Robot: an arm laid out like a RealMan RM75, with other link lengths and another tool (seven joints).
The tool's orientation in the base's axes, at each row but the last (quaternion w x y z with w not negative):
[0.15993 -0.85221 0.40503 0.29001]
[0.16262 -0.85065 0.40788 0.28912]
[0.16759 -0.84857 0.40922 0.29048]
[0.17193 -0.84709 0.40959 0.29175]
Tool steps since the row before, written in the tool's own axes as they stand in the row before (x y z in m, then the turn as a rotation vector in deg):
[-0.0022 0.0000 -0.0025 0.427 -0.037 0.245]
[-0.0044 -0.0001 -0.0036 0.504 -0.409 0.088]
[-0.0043 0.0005 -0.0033 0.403 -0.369 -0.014]
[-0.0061 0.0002 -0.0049 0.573 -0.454 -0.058]
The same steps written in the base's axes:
[-0.0002 0.0000 0.0033 0.155 -0.108 -0.456]
[-0.0008 0.0009 0.0056 0.543 -0.006 -0.367]
[-0.0014 0.0005 0.0052 0.497 -0.023 -0.226]
[-0.0014 0.0009 0.0076 0.664 -0.096 -0.295]

